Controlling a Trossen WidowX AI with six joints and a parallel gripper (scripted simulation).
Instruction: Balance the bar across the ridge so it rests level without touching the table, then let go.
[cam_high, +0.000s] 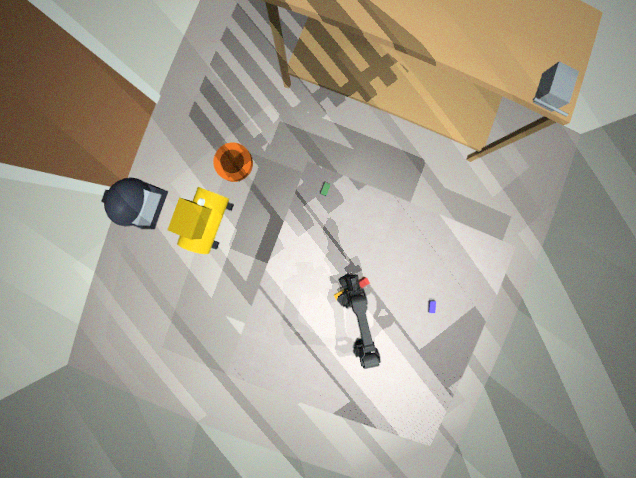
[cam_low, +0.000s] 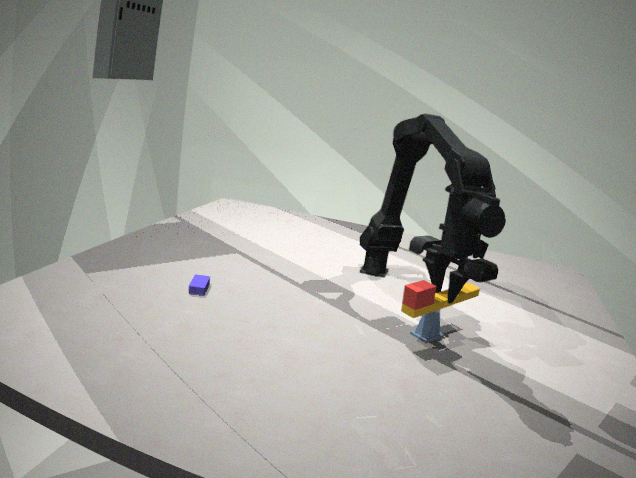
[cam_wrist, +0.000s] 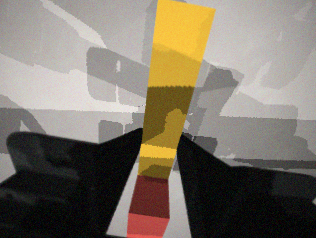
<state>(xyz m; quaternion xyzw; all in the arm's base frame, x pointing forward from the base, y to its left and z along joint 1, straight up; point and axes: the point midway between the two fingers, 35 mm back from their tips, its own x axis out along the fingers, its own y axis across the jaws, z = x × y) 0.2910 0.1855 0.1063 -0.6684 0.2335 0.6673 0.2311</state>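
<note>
Now: gripper tip 2 cm short of the ridge, 2 cm to the left of it and 1 cm above it. The rest, counted from my gripper tip: small purple block 6 cm ahead, 49 cm to the right, 6 cm below; small green block 45 cm ahead, 31 cm to the left, 6 cm below.
</note>
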